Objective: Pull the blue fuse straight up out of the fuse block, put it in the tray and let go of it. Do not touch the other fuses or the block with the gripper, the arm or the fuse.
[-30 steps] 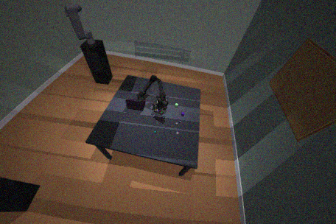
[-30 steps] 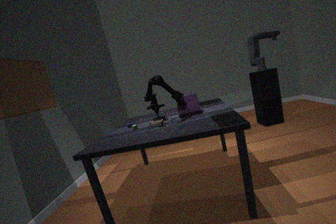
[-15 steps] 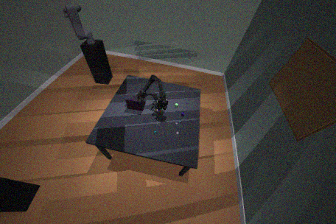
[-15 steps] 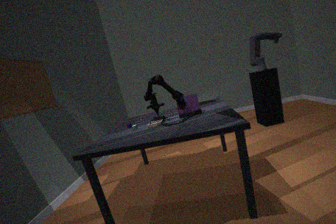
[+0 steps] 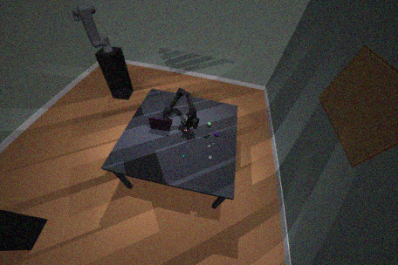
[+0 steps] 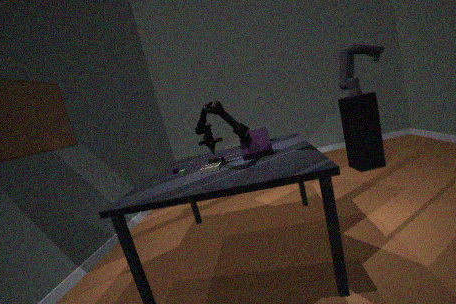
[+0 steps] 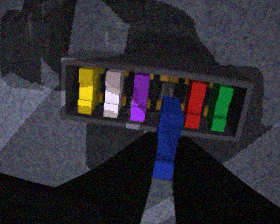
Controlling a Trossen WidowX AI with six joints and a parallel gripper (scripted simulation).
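Now: the pale tray 2 cm ahead of my gripper tip, 19 cm to the left of it and 9 cm below it. Also, from my gripper tip: blue fuse 1 cm below.
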